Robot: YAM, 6 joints.
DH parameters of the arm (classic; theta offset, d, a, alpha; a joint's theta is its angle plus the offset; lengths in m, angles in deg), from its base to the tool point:
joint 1: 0 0.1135 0.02 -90
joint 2: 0 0 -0.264 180
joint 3: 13.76 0 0.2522 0
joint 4: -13.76 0 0.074 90
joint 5: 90 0 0 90
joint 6: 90 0.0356 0 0
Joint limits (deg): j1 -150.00..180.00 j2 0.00..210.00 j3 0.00..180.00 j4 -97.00..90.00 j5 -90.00..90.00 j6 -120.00..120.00
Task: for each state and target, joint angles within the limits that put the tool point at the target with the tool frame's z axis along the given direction. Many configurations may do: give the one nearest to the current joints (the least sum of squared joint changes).
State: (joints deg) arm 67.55 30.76 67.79 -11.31 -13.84 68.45
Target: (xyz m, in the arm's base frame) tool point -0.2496 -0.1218 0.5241 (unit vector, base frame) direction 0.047 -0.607 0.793
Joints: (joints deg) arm 21.74 12.82 92.83 22.85 35.55 68.45
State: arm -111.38 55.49 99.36 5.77 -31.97 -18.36
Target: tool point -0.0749 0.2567 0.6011 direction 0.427 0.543 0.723
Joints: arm -69.21 33.07 113.86 35.44 -36.29 -18.36
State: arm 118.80 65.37 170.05 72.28 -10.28 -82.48
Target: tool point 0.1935 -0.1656 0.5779 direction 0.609 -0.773 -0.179
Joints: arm 141.21 77.56 179.86 88.27 -12.77 -82.48
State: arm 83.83 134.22 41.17 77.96 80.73 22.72
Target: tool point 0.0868 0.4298 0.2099 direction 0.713 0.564 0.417
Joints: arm 81.47 124.64 66.94 89.86 38.42 22.72
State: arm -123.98 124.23 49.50 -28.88 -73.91 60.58
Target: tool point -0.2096 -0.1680 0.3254 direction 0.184 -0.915 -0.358
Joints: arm -147.93 75.48 67.07 -38.93 -60.86 60.58
